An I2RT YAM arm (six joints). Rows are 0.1 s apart.
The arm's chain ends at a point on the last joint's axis. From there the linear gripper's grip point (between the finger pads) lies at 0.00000 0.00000 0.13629 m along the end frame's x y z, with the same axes.
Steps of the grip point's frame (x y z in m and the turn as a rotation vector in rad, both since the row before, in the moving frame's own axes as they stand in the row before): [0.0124, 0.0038, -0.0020, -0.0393, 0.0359, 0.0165]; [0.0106, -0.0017, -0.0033, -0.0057, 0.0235, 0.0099]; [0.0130, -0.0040, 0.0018, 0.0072, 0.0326, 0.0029]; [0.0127, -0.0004, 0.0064, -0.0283, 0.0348, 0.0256]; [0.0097, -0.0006, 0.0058, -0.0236, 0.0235, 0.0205]
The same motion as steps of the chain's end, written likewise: [0.0076, -0.0016, -0.0018, -0.0393, 0.0359, 0.0165]; [0.0074, -0.0025, -0.0033, -0.0057, 0.0235, 0.0099]; [0.0086, -0.0030, 0.0019, 0.0072, 0.0326, 0.0029]; [0.0080, -0.0043, 0.0065, -0.0283, 0.0348, 0.0256]; [0.0065, -0.0038, 0.0059, -0.0236, 0.0235, 0.0205]
